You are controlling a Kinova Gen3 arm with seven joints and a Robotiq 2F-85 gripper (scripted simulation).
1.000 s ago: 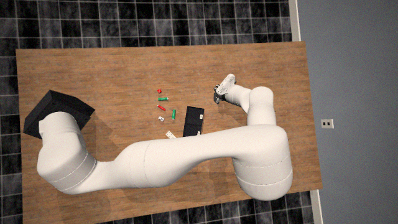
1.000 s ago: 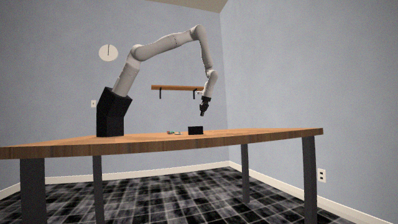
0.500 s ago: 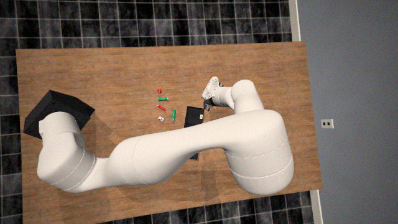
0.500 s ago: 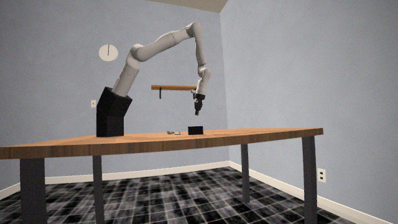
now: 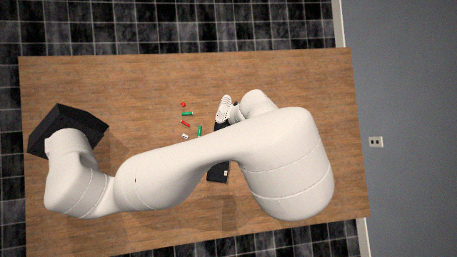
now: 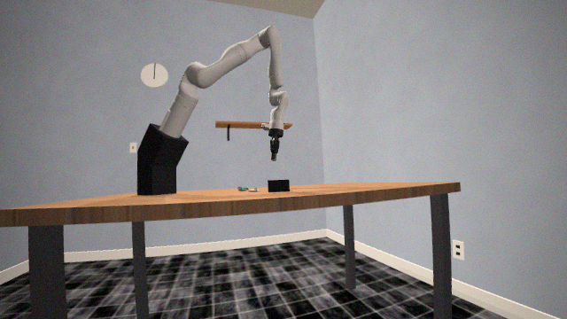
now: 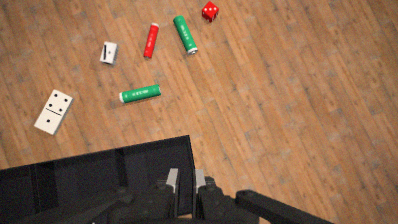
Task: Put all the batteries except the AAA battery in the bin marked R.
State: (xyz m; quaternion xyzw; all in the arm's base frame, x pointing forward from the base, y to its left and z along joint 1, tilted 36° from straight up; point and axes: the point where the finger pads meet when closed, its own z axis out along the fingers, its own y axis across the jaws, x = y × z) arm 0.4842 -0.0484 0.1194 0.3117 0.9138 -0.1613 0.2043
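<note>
Now: hand 6 cm past the black bin, 11 cm to the left of it and 14 cm above it. Round my hand: tiny white thing: 17 cm behind, 1 cm to the left, 15 cm below; then red battery: 15 cm behind, 6 cm to the left, 16 cm below; then flat white item: 16 cm behind, 9 cm to the right, 16 cm below.
</note>
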